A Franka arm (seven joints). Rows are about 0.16 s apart.
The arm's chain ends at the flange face. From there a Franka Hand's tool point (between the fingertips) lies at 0.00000 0.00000 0.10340 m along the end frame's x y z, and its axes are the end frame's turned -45 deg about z.
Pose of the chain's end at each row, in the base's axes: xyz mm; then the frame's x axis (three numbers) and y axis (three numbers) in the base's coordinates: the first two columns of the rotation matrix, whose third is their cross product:
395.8 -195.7 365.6 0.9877 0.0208 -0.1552 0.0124 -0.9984 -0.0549
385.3 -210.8 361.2 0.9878 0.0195 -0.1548 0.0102 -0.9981 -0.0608
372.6 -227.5 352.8 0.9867 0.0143 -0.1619 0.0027 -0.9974 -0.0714
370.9 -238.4 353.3 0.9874 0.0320 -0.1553 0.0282 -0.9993 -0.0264
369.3 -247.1 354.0 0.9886 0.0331 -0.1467 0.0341 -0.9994 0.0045
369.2 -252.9 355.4 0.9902 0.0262 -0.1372 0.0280 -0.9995 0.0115
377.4 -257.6 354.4 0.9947 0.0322 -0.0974 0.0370 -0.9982 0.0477
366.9 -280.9 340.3 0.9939 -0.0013 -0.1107 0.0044 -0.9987 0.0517
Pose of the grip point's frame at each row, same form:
379.7 -190.3 263.6 0.6896 0.7207 -0.0709 0.7072 -0.6913 -0.1486
369.2 -204.8 259.2 0.6913 0.7196 -0.0665 0.7057 -0.6920 -0.1525
355.8 -220.3 251.0 0.6958 0.7154 -0.0640 0.6996 -0.6952 -0.1650
354.8 -236.2 251.2 0.6783 0.7292 -0.0911 0.7181 -0.6840 -0.1285
354.2 -248.1 251.7 0.6749 0.7301 -0.1069 0.7232 -0.6833 -0.1006
355.1 -254.5 253.0 0.6804 0.7253 -0.1051 0.7200 -0.6882 -0.0889
367.5 -262.9 251.6 0.6772 0.7286 -0.1026 0.7295 -0.6831 -0.0351
355.5 -286.3 237.7 0.6997 0.7053 -0.1148 0.7059 -0.7071 -0.0417

